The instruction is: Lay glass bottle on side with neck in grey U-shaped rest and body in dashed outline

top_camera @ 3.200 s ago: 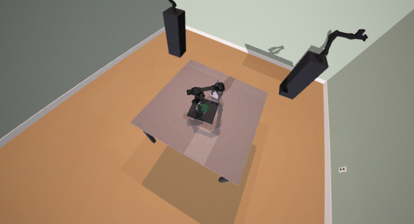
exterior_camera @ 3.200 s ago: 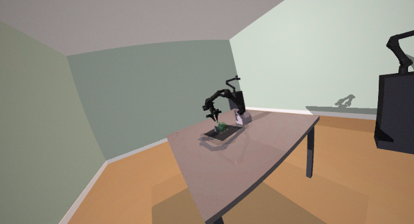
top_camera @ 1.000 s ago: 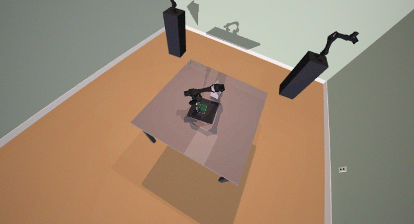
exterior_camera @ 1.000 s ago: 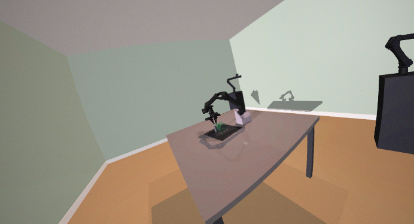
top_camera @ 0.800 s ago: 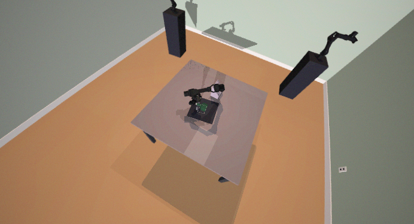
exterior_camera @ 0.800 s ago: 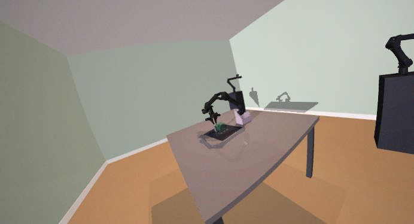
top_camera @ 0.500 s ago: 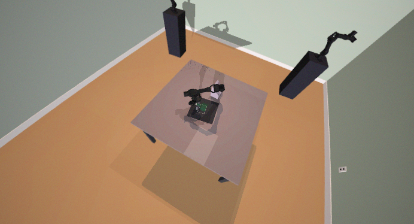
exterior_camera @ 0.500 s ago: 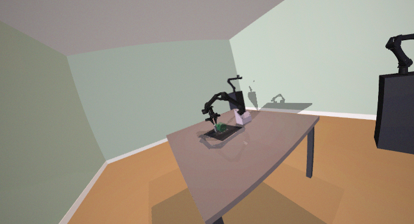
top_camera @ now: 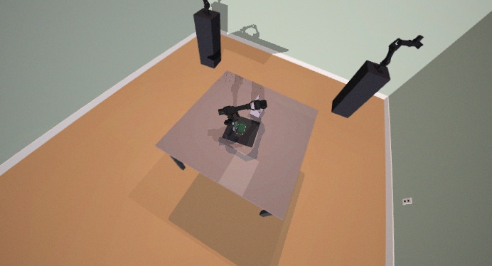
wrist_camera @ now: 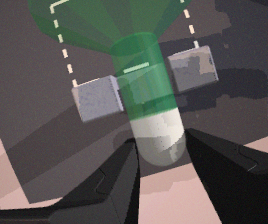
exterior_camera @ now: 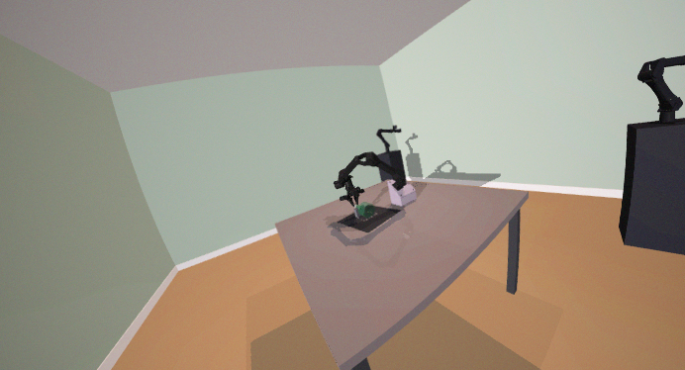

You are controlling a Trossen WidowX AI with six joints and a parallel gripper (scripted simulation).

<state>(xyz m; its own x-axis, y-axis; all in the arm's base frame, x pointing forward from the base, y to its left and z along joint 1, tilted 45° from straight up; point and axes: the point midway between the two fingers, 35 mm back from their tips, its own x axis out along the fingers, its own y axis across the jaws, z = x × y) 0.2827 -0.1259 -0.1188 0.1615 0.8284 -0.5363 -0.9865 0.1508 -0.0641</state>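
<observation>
My gripper tip is 50 mm to the right of the green glass bottle and 10 mm above it. The rest, counted from my gripper tip: dark mat: 10 mm behind, 110 mm to the left, 60 mm below.
</observation>
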